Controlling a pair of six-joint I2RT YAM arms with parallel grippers.
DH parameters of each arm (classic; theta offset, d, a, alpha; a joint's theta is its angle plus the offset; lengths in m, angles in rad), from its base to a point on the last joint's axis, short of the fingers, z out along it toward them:
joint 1: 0 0.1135 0.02 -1.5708
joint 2: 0 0 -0.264 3.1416
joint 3: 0.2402 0 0.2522 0
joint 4: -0.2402 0 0.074 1.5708
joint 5: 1.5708 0 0 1.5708
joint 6: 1.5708 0.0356 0 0
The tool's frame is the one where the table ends.
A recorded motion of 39 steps. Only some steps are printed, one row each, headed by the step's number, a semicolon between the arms.
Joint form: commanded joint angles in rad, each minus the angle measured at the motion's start. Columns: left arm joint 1, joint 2, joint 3, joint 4, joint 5, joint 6; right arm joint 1, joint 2, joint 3, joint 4, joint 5, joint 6.
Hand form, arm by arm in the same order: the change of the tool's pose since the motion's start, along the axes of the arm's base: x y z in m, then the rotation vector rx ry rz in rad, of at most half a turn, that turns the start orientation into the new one. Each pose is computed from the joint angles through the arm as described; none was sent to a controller.
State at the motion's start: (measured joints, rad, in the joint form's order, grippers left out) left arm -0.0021 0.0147 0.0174 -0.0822 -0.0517 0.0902; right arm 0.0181 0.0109 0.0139 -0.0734 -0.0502 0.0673
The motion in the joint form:
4: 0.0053 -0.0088 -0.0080 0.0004 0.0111 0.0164; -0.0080 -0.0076 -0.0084 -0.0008 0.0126 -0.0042
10: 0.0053 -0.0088 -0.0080 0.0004 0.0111 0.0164; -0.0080 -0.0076 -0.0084 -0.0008 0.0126 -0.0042
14: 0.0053 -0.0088 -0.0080 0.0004 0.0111 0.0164; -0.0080 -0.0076 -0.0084 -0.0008 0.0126 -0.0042
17: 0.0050 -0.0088 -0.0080 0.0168 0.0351 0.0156; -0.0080 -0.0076 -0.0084 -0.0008 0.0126 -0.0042
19: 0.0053 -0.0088 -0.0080 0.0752 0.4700 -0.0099; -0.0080 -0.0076 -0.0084 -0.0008 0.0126 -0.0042
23: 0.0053 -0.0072 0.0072 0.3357 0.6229 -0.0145; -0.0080 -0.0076 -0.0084 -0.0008 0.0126 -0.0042
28: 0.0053 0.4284 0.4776 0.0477 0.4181 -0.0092; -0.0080 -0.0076 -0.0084 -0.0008 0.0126 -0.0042
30: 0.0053 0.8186 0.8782 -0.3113 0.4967 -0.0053; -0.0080 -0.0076 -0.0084 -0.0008 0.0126 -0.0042
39: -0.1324 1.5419 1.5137 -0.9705 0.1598 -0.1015; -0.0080 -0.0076 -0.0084 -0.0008 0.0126 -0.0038
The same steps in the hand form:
4: -0.0001 0.0002 -0.0020 0.0155 -0.0004 -0.0071; 0.0001 -0.0013 -0.0024 -0.0051 0.0013 -0.0203
10: -0.0001 0.0002 -0.0020 0.0155 -0.0004 -0.0071; 0.0001 -0.0013 -0.0024 -0.0051 0.0013 -0.0203
14: -0.0001 0.0002 -0.0020 0.0155 -0.0004 -0.0071; 0.0001 -0.0013 -0.0024 -0.0051 0.0013 -0.0203
17: 0.0001 -0.0007 -0.0002 0.0131 -0.0171 -0.0311; 0.0001 -0.0013 -0.0024 -0.0051 0.0013 -0.0203
19: -0.0027 -0.0157 0.0062 -0.0293 -0.0728 -0.4640; 0.0001 -0.0013 -0.0024 -0.0051 0.0013 -0.0203
23: -0.0099 -0.0205 0.0381 0.0456 -0.3347 -0.6192; 0.0001 -0.0013 -0.0024 -0.0051 0.0013 -0.0203
28: 0.0202 -0.0139 0.1318 -0.0221 -0.0940 -0.4125; 0.0001 -0.0013 -0.0024 -0.0051 0.0013 -0.0203
30: 0.0736 -0.0163 0.1802 -0.1068 0.2474 -0.4812; 0.0001 -0.0013 -0.0024 -0.0051 0.0013 -0.0203
39: 0.2010 -0.0476 0.1655 -0.1114 1.0100 -0.2023; 0.0001 -0.0013 -0.0024 -0.0047 0.0014 -0.0203

